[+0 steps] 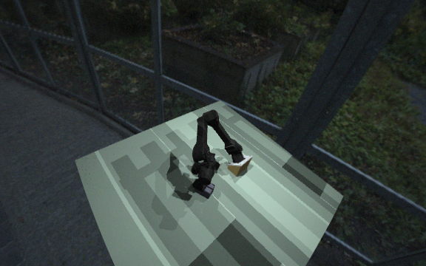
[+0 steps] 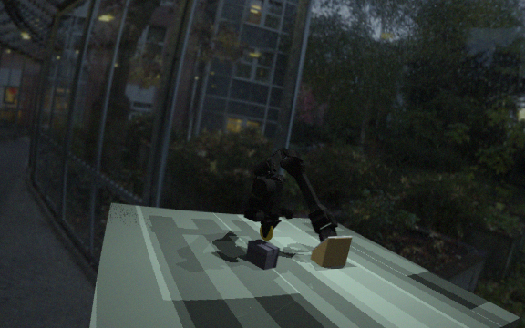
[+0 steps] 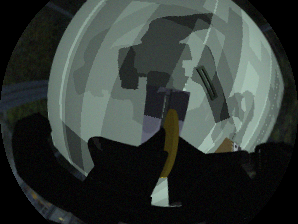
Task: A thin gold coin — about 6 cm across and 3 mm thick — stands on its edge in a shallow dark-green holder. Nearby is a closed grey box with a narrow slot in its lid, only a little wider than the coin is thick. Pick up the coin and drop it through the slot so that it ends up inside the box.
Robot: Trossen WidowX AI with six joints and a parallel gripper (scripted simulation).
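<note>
My gripper tip is 2 cm below the coin.
</note>
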